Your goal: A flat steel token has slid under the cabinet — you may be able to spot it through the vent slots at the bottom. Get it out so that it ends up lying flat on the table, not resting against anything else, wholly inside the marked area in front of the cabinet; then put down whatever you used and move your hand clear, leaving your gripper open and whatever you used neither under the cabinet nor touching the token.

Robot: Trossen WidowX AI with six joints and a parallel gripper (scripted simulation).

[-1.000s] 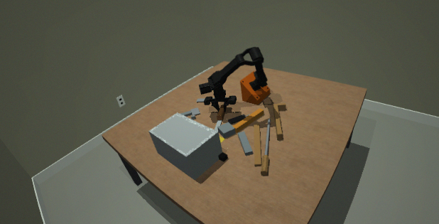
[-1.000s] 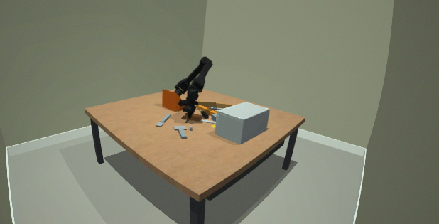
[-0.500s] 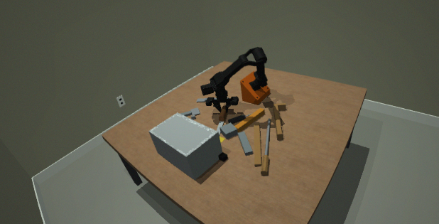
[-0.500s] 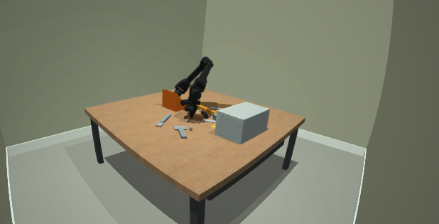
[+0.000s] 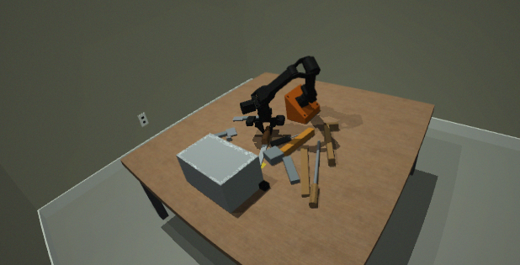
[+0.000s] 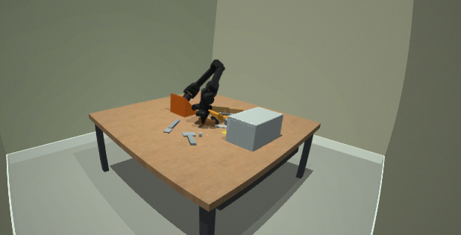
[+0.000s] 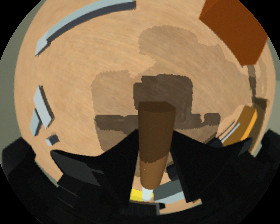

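The orange bar lies 170 mm to the left of my gripper tip, 40 mm behind it and 10 mm above it. Also, from my gripper tip: grey block (150 mm to the left, 100 mm ahead, 10 mm above); then wooden stick (310 mm to the left, 80 mm ahead); then grey t-piece (210 mm to the right, 130 mm ahead).
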